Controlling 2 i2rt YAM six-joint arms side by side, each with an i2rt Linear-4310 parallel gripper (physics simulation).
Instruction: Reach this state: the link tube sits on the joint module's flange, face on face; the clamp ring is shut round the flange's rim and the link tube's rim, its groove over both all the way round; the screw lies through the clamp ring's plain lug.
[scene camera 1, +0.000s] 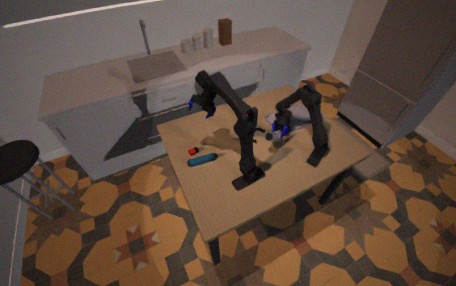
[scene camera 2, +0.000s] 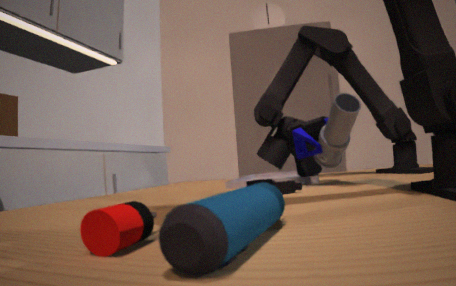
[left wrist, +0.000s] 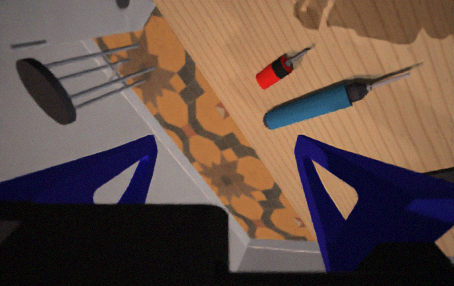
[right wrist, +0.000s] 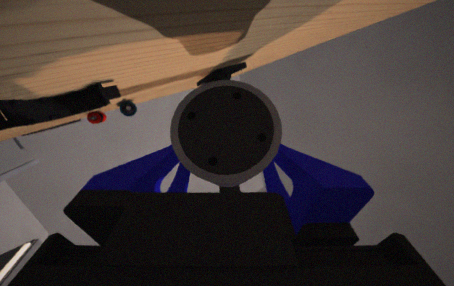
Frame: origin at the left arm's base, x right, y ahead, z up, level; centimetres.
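Seen in the pictures: left gripper, fingertip midpoint: (scene camera 1: 197, 114) (left wrist: 226, 142); right gripper, fingertip midpoint: (scene camera 2: 333, 144) (right wrist: 226, 142); left arm's base, link origin: (scene camera 1: 248, 179) (right wrist: 216, 74); right arm's base, link origin: (scene camera 1: 317, 155) (scene camera 2: 406, 172).
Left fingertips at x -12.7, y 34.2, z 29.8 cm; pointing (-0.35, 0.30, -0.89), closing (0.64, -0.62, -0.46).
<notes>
Pixels of each thing's top centre, then the offset from my left fingertips to it. "spot": a spot on its surface instead.
- link tube, top centre: (scene camera 2: 337, 95) (scene camera 1: 273, 130) dx +37.5, dy -22.6, dz -12.6 cm
- red-handled screwdriver, top centre: (scene camera 2: 128, 202) (left wrist: 279, 70) (right wrist: 98, 123) (scene camera 1: 196, 148) dx -4.1, dy +0.3, dz -26.4 cm
- larger blue-handled tool, surface spot: (scene camera 2: 235, 217) spot: dx -10.5, dy -9.6, dz -26.9 cm
My right gripper (scene camera 1: 278, 133) (scene camera 2: 323, 140) (right wrist: 226, 142) is shut on a grey cylinder, seemingly the link tube (scene camera 1: 270, 136) (scene camera 2: 342, 120) (right wrist: 226, 127). It holds the tube tilted above the table, open end up in scene camera 2. In the right wrist view its other end shows a dark face with several small holes and a grey rim. A dark piece, likely the clamp ring (scene camera 1: 260, 130) (scene camera 2: 287, 187) (right wrist: 222, 73), lies on the table, partly hidden. My left gripper (scene camera 1: 200, 110) (left wrist: 226, 142) is open and empty, high over the table's far left edge. I cannot make out the joint module or the screw.
A red-handled screwdriver (scene camera 1: 193, 151) (scene camera 2: 112, 230) (left wrist: 270, 75) and a larger blue-handled tool (scene camera 1: 202, 159) (scene camera 2: 235, 217) (left wrist: 310, 107) lie at the table's left. A pale flat tray or mat (scene camera 1: 300, 114) (scene camera 2: 240, 181) lies behind my right gripper. My left arm stands mid-table.
</notes>
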